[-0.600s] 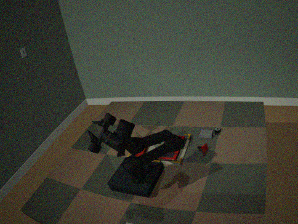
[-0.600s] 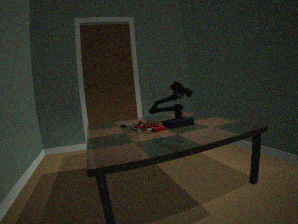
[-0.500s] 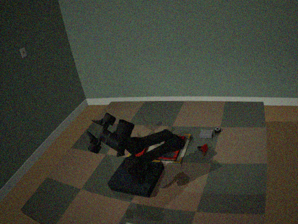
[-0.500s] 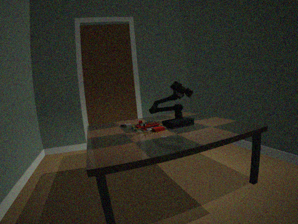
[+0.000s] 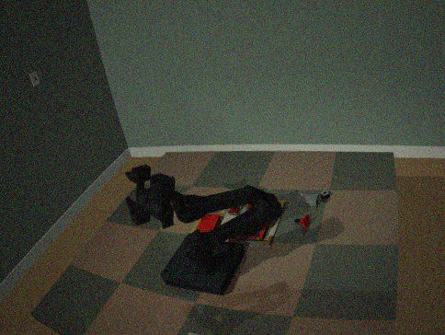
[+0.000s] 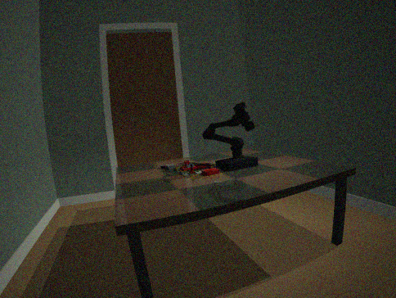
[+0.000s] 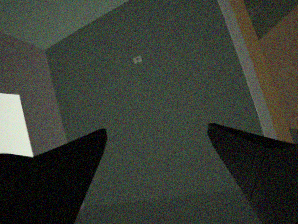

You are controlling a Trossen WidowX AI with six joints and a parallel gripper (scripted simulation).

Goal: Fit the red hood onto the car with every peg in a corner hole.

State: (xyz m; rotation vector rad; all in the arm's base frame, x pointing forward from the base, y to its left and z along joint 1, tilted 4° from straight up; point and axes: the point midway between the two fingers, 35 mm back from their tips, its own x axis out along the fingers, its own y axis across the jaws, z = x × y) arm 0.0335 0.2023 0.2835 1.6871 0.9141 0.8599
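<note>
Right now my gripper tip is 220 mm short of the red hood, 130 mm to the left of it and 330 mm above it. The rest, counted from my gripper tip: small dark wheel (380 mm ahead, 580 mm to the right, 340 mm below).
</note>
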